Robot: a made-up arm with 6 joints. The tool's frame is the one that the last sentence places.
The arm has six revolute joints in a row. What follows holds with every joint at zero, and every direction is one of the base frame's. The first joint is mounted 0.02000 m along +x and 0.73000 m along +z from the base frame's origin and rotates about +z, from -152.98 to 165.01 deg. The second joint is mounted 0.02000 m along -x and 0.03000 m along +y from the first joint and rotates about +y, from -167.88 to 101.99 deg. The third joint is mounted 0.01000 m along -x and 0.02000 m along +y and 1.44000 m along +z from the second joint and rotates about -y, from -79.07 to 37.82 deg. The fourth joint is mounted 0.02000 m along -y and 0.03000 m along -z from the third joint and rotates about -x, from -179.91 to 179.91 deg. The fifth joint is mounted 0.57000 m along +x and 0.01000 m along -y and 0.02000 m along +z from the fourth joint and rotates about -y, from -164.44 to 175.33 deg. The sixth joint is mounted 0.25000 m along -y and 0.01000 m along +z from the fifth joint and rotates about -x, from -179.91 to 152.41 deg. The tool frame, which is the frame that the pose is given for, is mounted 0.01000 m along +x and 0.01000 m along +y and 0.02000 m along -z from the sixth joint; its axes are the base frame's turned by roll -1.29, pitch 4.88 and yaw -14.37 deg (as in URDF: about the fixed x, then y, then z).
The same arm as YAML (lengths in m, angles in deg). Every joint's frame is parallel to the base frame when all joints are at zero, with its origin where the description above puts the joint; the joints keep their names.
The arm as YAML. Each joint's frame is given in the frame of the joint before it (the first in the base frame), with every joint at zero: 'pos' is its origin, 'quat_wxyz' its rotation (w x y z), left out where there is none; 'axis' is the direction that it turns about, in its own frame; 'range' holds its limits. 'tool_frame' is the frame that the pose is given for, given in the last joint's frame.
length_unit: m
angle_unit: deg
joints:
  - joint: joint 1
    pos: [0.02, 0.0, 0.73]
    axis: [0.0, 0.0, 1.0]
    range: [-152.98, 165.01]
  - joint: joint 2
    pos: [-0.02, 0.03, 0.0]
    axis: [0.0, 1.0, 0.0]
    range: [-167.88, 101.99]
  - joint: joint 3
    pos: [-0.01, 0.02, 1.44]
    axis: [0.0, -1.0, 0.0]
    range: [-79.07, 37.82]
  - joint: joint 4
    pos: [0.0, -0.02, -0.03]
    axis: [-1.0, 0.0, 0.0]
    range: [-179.91, 179.91]
  - joint: joint 5
    pos: [0.57, -0.01, 0.02]
    axis: [0.0, -1.0, 0.0]
    range: [-164.44, 175.33]
  - joint: joint 6
    pos: [0.0, -0.25, 0.01]
    axis: [-1.0, 0.0, 0.0]
    range: [-179.91, 152.41]
tool_frame:
  pos: [0.01, 0.01, -0.02]
  quat_wxyz: [0.991245, -0.005834, 0.043643, -0.124477]

